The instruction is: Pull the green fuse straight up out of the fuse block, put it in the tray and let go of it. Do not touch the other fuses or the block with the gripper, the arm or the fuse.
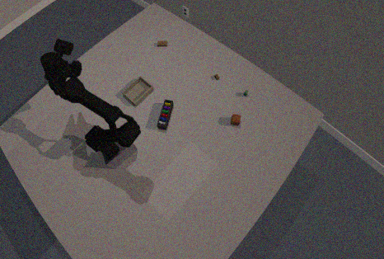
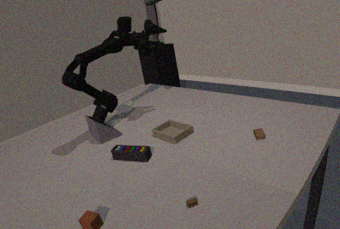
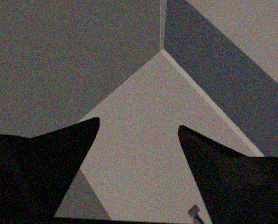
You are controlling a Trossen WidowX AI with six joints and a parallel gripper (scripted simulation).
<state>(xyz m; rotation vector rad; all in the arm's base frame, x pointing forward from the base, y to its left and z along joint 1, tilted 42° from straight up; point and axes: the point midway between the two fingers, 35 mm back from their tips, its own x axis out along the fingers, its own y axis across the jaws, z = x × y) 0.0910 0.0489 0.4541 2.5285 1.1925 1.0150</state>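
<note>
Right now the green fuse is 39 cm to the right of my gripper tip, 33 cm below it and 18 cm ahead of it. Also, from my gripper tip: tray: 36 cm below, 19 cm to the right, 17 cm ahead.
</note>
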